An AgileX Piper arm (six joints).
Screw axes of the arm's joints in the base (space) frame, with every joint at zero. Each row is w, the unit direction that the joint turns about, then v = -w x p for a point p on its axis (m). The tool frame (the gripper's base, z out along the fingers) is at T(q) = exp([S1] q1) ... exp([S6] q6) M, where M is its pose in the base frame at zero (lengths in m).
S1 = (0, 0, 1, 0, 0, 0)
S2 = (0, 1, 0, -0.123, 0, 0)
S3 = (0, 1, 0, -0.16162, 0, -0.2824)
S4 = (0.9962, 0, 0.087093, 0, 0.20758, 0)
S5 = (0, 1, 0, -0.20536, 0, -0.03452)
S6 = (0.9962, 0, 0.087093, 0, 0.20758, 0)
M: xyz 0.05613 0 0.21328 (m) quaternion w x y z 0.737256 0 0.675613 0
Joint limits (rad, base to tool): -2.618..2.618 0..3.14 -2.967..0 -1.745..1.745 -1.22..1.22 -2.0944..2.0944
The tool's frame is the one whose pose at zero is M.
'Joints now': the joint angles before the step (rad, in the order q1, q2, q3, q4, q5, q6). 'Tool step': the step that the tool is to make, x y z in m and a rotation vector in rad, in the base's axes. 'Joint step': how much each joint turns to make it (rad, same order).
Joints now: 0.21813 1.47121 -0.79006 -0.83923 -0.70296 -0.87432
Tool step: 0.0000 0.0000 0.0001 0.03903 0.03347 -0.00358
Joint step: 0.00000 -0.00010 -0.00009 0.00050 -0.00035 0.05124
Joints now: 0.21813 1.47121 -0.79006 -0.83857 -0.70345 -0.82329
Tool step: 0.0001 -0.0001 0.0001 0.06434 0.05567 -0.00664
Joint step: -0.00024 0.00004 -0.00023 0.00117 -0.00001 0.08451
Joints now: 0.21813 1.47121 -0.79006 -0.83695 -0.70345 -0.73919
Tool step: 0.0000 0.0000 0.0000 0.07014 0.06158 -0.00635
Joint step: 0.00000 0.00000 0.00000 0.00001 0.00001 0.09355
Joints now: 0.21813 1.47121 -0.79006 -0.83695 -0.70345 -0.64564
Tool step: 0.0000 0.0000 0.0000 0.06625 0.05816 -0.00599
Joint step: 0.00000 0.00000 0.00000 0.00000 0.00000 0.08836
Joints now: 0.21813 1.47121 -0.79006 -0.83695 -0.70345 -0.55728
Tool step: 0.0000 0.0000 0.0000 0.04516 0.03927 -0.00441
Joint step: 0.00012 -0.00001 0.00012 0.00093 0.00000 0.05925
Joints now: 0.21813 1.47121 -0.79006 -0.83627 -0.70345 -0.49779
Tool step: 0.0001 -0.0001 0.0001 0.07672 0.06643 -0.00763
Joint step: -0.00025 0.00005 -0.00025 0.00108 -0.00001 0.10102
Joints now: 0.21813 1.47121 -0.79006 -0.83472 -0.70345 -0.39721
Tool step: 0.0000 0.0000 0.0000 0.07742 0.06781 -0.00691
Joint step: 0.00000 0.00000 0.00000 0.00002 0.00001 0.10314
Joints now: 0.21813 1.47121 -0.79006 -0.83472 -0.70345 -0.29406
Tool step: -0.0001 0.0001 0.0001 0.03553 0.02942 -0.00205
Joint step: 0.00015 -0.00010 0.00019 0.00027 -0.00161 0.04591
